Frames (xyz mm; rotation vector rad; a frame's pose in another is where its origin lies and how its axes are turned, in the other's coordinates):
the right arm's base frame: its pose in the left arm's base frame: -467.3 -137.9 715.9 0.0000 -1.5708 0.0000
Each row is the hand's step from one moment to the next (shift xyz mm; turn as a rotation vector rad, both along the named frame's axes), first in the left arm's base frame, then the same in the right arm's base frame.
Working: the left arm's base frame: its pose in the right arm's base frame: -715.9 137.9 -467.3 0.0000 1.5708 0.0000

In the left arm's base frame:
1: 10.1 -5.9 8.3 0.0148 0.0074 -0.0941
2: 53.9 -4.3 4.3 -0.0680 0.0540 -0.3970
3: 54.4 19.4 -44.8 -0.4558 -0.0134 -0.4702
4: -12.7 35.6 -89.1 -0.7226 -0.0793 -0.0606
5: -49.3 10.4 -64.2 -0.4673 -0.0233 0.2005
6: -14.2 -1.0 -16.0 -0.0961 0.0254 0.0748
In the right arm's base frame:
1: 8.3 -5.9 -10.1 -0.0941 0.0074 -0.0148
2: 4.3 -4.3 -53.9 -0.3970 0.0540 0.0680
3: -44.8 19.4 -54.4 -0.4702 -0.0134 0.4558
4: -89.1 35.6 12.7 -0.0606 -0.0793 0.7226
5: -64.2 10.4 49.3 0.2005 -0.0233 0.4673
6: -16.0 -1.0 14.2 0.0748 0.0254 0.0961

